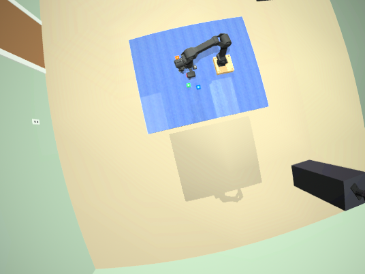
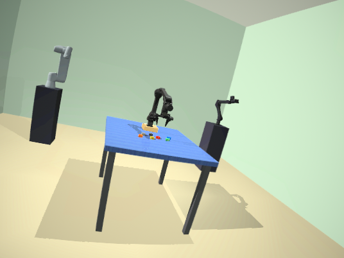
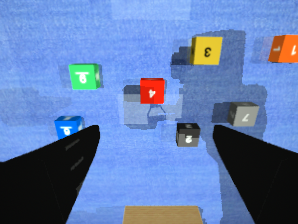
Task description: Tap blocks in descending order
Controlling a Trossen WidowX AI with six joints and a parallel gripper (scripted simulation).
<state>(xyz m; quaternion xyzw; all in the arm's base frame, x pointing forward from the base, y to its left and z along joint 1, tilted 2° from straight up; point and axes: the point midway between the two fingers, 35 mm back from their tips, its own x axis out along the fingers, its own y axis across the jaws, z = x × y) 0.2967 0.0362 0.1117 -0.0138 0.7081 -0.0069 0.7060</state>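
The green block is 20 mm ahead of my gripper tip, 90 mm to the left of it and 120 mm below it. The rest, counted from my gripper tip: red block 120 mm below; dark grey block 70 mm behind, 60 mm to the right, 120 mm below; yellow block 50 mm ahead, 70 mm to the right, 120 mm below.
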